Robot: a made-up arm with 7 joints. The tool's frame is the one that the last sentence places. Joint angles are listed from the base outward.
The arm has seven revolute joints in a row. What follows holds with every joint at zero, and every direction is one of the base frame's. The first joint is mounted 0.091 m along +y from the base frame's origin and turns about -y. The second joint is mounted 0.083 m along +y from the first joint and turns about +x. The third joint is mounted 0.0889 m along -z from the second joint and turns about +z. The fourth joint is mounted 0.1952 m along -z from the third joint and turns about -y. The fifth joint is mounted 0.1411 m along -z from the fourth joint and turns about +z. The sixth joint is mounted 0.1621 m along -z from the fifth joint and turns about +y. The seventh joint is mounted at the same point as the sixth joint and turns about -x. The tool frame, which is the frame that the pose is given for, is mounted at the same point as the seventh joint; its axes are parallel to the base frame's.
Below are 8 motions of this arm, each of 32 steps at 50 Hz.
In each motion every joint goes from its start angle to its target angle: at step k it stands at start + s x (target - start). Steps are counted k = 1, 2, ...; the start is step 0. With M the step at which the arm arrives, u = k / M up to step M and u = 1 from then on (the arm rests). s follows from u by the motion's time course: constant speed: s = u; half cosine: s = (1 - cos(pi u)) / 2; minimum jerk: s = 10 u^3 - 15 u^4 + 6 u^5.
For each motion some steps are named. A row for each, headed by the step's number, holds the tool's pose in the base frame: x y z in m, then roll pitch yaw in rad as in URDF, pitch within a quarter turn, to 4 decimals.
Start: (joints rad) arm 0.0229 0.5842 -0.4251 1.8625 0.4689 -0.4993 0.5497
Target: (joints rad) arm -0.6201 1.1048 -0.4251 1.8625 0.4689 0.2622 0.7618
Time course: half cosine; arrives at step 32
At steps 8, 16, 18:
8: 0.2476 0.2002 -0.2472 2.2762 -1.2486 2.8935
16: 0.1880 0.2417 -0.2884 -0.1841 -1.2929 -1.0401
18: 0.1709 0.2528 -0.2961 -0.3558 -1.1490 -0.9049

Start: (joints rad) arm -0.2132 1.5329 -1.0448 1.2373 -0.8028 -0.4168 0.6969
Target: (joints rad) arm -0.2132 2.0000 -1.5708 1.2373 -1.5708 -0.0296 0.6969
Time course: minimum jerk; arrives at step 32
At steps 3, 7, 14, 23, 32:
3: 0.0844 0.5485 -0.2857 -0.6893 0.0117 -2.3158
7: 0.0773 0.5564 -0.2772 -0.7562 0.0333 -2.3715
14: 0.0437 0.5918 -0.2293 -1.0592 0.0566 -2.6486
23: -0.0071 0.6340 -0.1319 -1.4048 -0.1396 -3.0311
32: -0.0214 0.6418 -0.0987 -1.4643 -0.2346 -3.1206

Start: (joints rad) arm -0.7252 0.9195 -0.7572 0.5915 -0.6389 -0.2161 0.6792
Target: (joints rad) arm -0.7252 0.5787 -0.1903 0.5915 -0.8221 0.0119 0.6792
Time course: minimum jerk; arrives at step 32
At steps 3, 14, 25, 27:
3: -0.1847 0.5290 -0.3943 -0.9958 0.1833 -1.7514
14: -0.1828 0.4929 -0.4249 -0.8631 0.2655 -1.6139
25: -0.1841 0.4462 -0.4557 -0.6981 0.3824 -1.3656
27: -0.1845 0.4427 -0.4576 -0.6862 0.3916 -1.3435

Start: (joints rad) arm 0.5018 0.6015 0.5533 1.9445 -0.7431 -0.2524 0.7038
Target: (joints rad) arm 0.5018 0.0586 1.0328 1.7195 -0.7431 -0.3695 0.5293
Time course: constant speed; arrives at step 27
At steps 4, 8, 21, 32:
4: 0.2396 0.4099 0.0454 2.0586 -0.0785 -1.6310
8: 0.2403 0.4236 0.0234 2.1019 -0.1864 -1.6225
21: 0.2423 0.4478 -0.0704 2.2108 -0.5478 -1.6000
32: 0.2423 0.4451 -0.1222 2.2431 -0.7184 -1.5859

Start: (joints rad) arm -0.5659 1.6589 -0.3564 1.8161 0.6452 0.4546 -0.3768
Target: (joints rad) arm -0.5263 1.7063 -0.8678 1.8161 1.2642 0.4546 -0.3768
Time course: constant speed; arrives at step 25
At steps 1, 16, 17, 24, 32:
1: 0.1835 0.3933 -0.2214 0.7707 -0.0611 -0.9726
16: 0.1134 0.4049 -0.2542 0.4347 0.0916 -0.6347
17: 0.1083 0.4058 -0.2556 0.4174 0.1073 -0.6121
24: 0.0723 0.4120 -0.2626 0.3184 0.2324 -0.4533
32: 0.0670 0.4129 -0.2632 0.3076 0.2520 -0.4303

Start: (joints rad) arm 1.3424 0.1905 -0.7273 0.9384 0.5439 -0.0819 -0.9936
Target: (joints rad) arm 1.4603 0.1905 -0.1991 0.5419 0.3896 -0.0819 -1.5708
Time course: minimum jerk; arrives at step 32
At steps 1, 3, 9, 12, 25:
1: 0.5145 0.1021 0.0680 -2.6493 -0.9622 -3.0591
3: 0.5149 0.1032 0.0685 -2.6409 -0.9625 -3.0597
9: 0.5229 0.1243 0.0777 -2.4766 -0.9695 -3.0740
12: 0.5300 0.1459 0.0852 -2.3039 -0.9797 -3.0958
25: 0.5519 0.2382 0.0943 -1.4047 -1.0429 2.9501

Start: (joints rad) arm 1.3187 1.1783 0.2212 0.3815 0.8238 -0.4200 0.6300
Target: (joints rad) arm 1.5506 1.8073 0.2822 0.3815 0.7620 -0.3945 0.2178
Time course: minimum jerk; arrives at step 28
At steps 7, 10, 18, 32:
7: 0.1785 0.7177 0.0715 -2.8123 -0.4839 -2.7514
10: 0.1266 0.7298 0.0869 -2.7552 -0.4480 -2.6621
18: -0.0671 0.7352 0.1144 -2.5031 -0.3360 -2.3598
32: -0.1608 0.7164 0.1117 -2.3583 -0.2965 -2.2178

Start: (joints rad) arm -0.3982 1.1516 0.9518 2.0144 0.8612 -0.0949 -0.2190
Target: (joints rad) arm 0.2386 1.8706 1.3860 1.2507 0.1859 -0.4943 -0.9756
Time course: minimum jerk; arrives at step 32
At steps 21, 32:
21: 0.0520 0.4601 0.3368 -2.5182 0.3291 -1.9346
32: -0.0390 0.4530 0.3840 -2.0917 0.4766 -1.6685

